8 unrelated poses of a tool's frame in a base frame.
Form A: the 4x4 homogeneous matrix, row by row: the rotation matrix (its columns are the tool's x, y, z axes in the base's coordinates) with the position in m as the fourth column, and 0 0 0 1 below. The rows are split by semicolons.
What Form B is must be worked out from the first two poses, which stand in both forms.
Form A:
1: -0.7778, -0.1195, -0.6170, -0.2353; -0.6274, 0.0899, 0.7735, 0.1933; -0.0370, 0.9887, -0.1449, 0.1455; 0, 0, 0, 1
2: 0.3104, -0.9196, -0.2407, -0.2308; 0.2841, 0.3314, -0.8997, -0.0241; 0.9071, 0.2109, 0.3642, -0.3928; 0, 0, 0, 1
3: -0.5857, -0.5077, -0.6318, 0.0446; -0.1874, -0.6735, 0.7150, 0.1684; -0.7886, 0.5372, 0.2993, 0.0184; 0, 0, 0, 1
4: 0.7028, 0.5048, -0.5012, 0.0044; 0.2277, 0.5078, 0.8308, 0.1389; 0.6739, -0.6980, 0.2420, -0.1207; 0, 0, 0, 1
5: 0.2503, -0.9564, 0.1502, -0.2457; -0.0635, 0.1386, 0.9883, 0.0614; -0.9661, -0.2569, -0.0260, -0.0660; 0, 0, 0, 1
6: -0.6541, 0.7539, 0.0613, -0.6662; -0.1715, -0.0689, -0.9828, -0.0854; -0.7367, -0.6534, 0.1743, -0.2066; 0, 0, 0, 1
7: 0.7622, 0.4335, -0.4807, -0.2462; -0.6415, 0.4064, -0.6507, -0.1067; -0.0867, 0.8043, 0.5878, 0.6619; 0, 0, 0, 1
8: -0.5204, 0.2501, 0.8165, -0.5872; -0.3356, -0.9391, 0.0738, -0.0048; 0.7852, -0.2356, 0.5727, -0.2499; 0, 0, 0, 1
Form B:
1: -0.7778, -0.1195, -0.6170, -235.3; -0.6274, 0.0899, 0.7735, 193.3; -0.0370, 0.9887, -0.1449, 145.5; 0, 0, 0, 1
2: 0.3104, -0.9196, -0.2407, -230.8; 0.2841, 0.3314, -0.8997, -24.1; 0.9071, 0.2109, 0.3642, -392.8; 0, 0, 0, 1
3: -0.5857, -0.5077, -0.6318, 44.6; -0.1874, -0.6735, 0.7150, 168.4; -0.7886, 0.5372, 0.2993, 18.4; 0, 0, 0, 1
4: 0.7028, 0.5048, -0.5012, 4.4; 0.2277, 0.5078, 0.8308, 138.9; 0.6739, -0.6980, 0.2420, -120.7; 0, 0, 0, 1
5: 0.2503, -0.9564, 0.1502, -245.7; -0.0635, 0.1386, 0.9883, 61.4; -0.9661, -0.2569, -0.0260, -66.0; 0, 0, 0, 1
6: -0.6541, 0.7539, 0.0613, -666.2; -0.1715, -0.0689, -0.9828, -85.4; -0.7367, -0.6534, 0.1743, -206.6; 0, 0, 0, 1
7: 0.7622, 0.4335, -0.4807, -246.2; -0.6415, 0.4064, -0.6507, -106.7; -0.0867, 0.8043, 0.5878, 661.9; 0, 0, 0, 1
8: -0.5204, 0.2501, 0.8165, -587.2; -0.3356, -0.9391, 0.0738, -4.8; 0.7852, -0.2356, 0.5727, -249.9; 0, 0, 0, 1
